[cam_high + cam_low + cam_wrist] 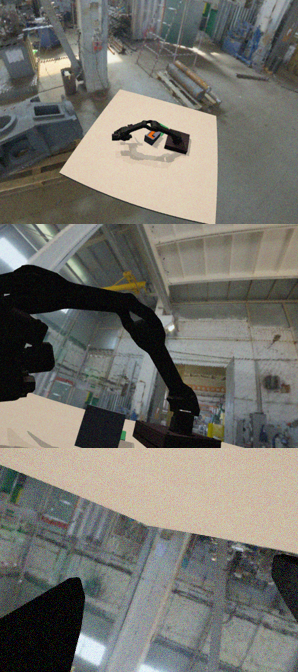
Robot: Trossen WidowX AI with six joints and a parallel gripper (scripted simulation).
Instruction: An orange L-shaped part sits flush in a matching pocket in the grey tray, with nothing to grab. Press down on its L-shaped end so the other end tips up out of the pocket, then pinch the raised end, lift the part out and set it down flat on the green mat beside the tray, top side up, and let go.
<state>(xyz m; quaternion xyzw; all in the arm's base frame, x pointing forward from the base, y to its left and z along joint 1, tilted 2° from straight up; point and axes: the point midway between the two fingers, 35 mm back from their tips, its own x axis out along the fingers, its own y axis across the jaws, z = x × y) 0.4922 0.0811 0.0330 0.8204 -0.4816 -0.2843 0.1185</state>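
Now: the orange L-shaped part 27 cm behind my gripper tip, 5 cm to the right of it and 4 cm below it. Also, from my gripper tip: green mat (31 cm behind, 20 cm to the right, 11 cm below).
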